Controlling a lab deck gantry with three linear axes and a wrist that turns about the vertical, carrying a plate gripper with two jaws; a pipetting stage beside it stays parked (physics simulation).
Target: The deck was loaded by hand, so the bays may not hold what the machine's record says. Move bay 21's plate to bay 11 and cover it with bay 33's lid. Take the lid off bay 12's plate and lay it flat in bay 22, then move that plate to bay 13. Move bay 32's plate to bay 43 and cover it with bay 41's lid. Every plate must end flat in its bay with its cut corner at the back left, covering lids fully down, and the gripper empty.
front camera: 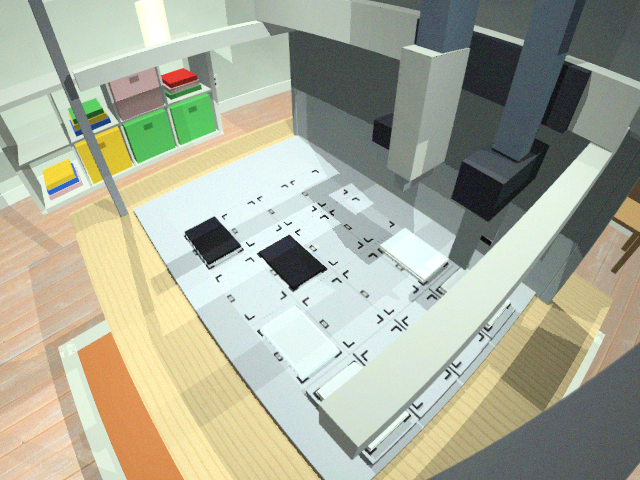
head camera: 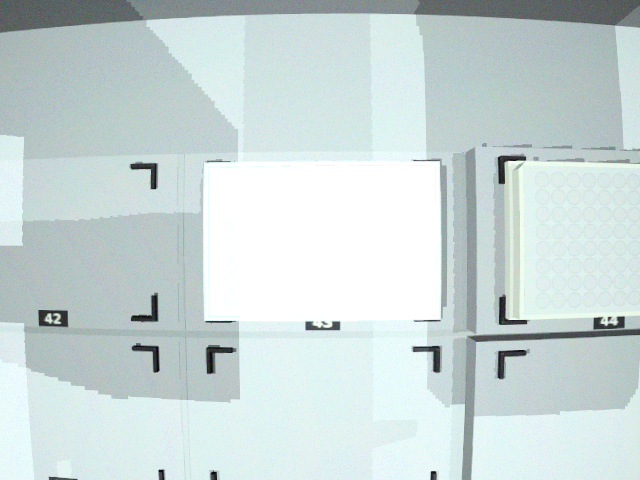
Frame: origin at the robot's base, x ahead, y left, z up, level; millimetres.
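Where they show: gripper, fingertip midpoint: (front camera: 471,250); robot's base, origin of the base link: (front camera: 185,236).
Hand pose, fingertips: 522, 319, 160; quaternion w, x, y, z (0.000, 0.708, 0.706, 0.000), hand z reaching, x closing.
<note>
Each offset is from my fingertips to the centre of the thing, as dx, dy, dz.
In the head view, a bright white piece {-130, +45, -153} (head camera: 323,240) lies square and level in bay 43; it also shows at the back right in the front view (front camera: 413,254). Glare hides its surface and cut corner. In the front view, a black lid {-458, -276, -148} (front camera: 212,237) covers a plate in bay 11. A flat black lid {-294, -169, -156} (front camera: 292,260) lies in bay 22. A white plate {-130, -276, -153} (front camera: 299,341) sits flat in bay 13; its wells are not visible. My gripper (front camera: 471,253) is raised over the bay 43 area, with its jaws apart and empty. The jaws do not show in the head view.
A cream plate {+34, +45, -138} (head camera: 584,237) with wells sits on a raised block in bay 44. A pale beam (front camera: 465,304) crosses the front view and partly hides more plates (front camera: 338,380) (front camera: 390,429). The parked pipetting stage (front camera: 426,113) hangs beside the gripper's dark body.
</note>
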